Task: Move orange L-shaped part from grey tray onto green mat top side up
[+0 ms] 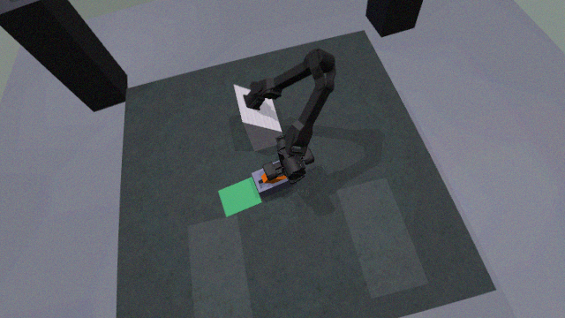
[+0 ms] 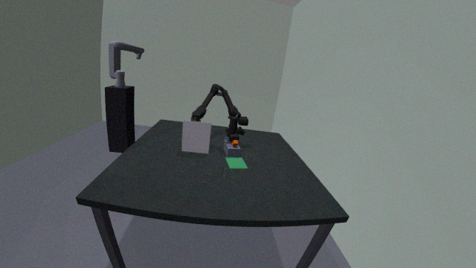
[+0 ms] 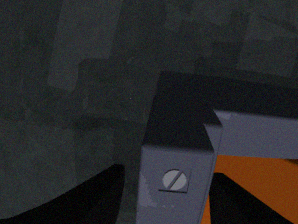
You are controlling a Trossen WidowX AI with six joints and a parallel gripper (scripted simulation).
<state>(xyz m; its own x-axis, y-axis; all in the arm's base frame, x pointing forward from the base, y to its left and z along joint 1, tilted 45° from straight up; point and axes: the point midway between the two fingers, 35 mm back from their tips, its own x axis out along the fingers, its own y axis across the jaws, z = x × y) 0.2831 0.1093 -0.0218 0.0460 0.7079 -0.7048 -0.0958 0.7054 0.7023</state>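
Now: the orange L-shaped part 50 mm to the right of my gripper tip and 10 mm above it. Round my gripper tip: green mat 10 mm ahead, 220 mm to the right, 50 mm below.
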